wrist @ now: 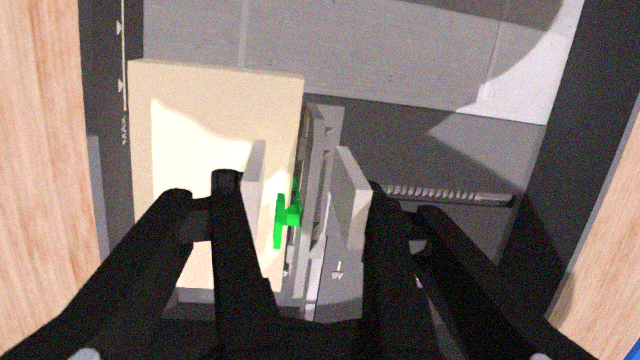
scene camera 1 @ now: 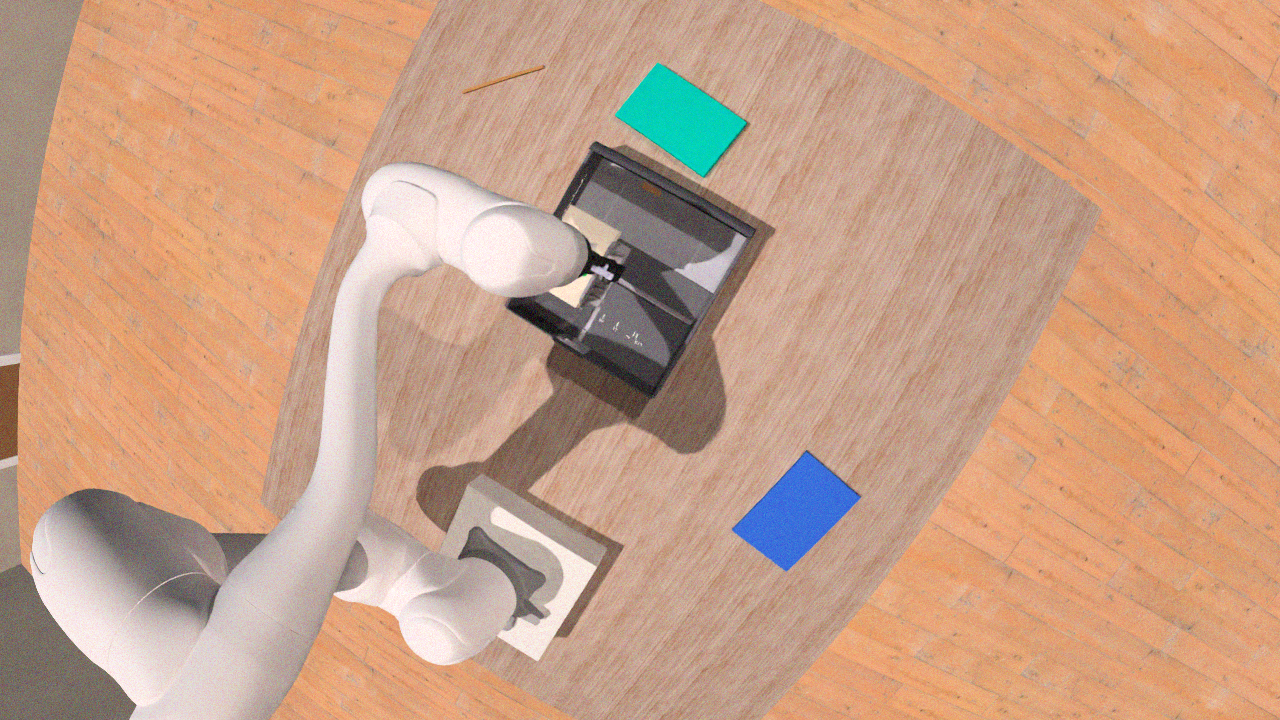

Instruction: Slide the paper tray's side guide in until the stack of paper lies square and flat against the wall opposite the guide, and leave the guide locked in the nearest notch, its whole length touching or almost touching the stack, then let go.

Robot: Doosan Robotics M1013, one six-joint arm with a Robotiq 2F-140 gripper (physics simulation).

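Frame: origin at the arm's base, x left, y back, z up, level; centimetres.
Seen in the pictures: gripper, fingertip midpoint: [wrist: 299, 166] [scene camera 1: 604, 258]; arm's base, origin of the base link: [scene camera 1: 492, 579].
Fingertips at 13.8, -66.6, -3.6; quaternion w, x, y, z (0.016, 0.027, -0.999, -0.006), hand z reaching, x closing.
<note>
Pixels of each thing's middle, then the offset from my fingertips to it, as dx, dy, dz. "spot": a spot on its surface instead.
- dark paper tray, body centre: [wrist: 368, 162] [scene camera 1: 627, 267] -4.3, -0.8, -0.1
- cream paper stack, body centre: [wrist: 215, 185] [scene camera 1: 574, 255] +5.2, +2.7, -1.7
- grey side guide, surface spot: [wrist: 315, 145] spot: -0.3, -2.3, +3.1
- toothed strip, surface spot: [wrist: 435, 193] spot: -11.8, +2.3, -4.1
- teal flat block, body centre: [scene camera 1: 680, 118] +3.0, -28.5, -3.9
- pencil, body centre: [scene camera 1: 502, 79] +38.5, -19.2, -4.5
- blue flat block, body centre: [scene camera 1: 796, 514] -55.2, +20.5, -4.4
The dark paper tray [scene camera 1: 675, 188] [wrist: 560, 95] lies on the table. The cream paper stack [scene camera 1: 594, 229] [wrist: 215, 107] lies flat in it, its long left side along the left wall in the wrist view, touching or nearly touching. The grey side guide [wrist: 315, 145] stands upright along the stack's right side; a thin dark strip shows between them near the top, and I cannot tell whether they touch. Its green latch piece [wrist: 290, 216] shows between my fingers. My gripper [scene camera 1: 606, 268] [wrist: 299, 166] is open and empty, one finger over the stack, the other right of the guide. Whether the guide is locked is hidden.
A toothed strip [wrist: 435, 193] runs across the tray floor right of the guide. A teal flat block [scene camera 1: 682, 120] and a pencil [scene camera 1: 503, 78] lie beyond the tray. A blue flat block [scene camera 1: 796, 510] lies lower right. A pale box [scene camera 1: 572, 537] stands near the lower table edge.
</note>
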